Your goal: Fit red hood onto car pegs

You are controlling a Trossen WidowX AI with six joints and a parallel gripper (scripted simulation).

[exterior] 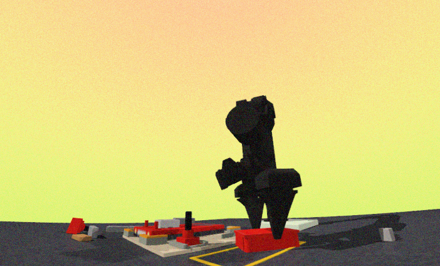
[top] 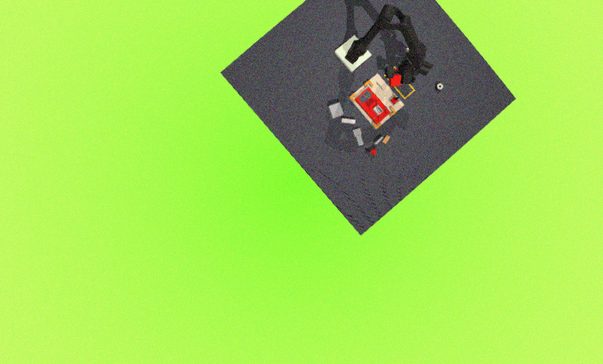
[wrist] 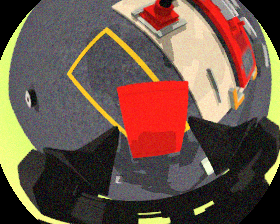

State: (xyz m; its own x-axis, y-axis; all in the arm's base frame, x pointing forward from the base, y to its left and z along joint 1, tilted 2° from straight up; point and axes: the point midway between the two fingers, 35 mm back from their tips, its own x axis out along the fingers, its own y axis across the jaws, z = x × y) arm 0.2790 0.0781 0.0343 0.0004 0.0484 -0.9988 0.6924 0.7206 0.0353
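My gripper tip is now 230 mm to the left of the grey engine block, 40 mm short of it and 10 mm below it. Also, from my gripper tip: small grey piece (180 mm to the left, 60 mm behind, 10 mm below); then beige jig (200 mm to the right, 10 mm ahead); then red hood (right at my gripper tip).
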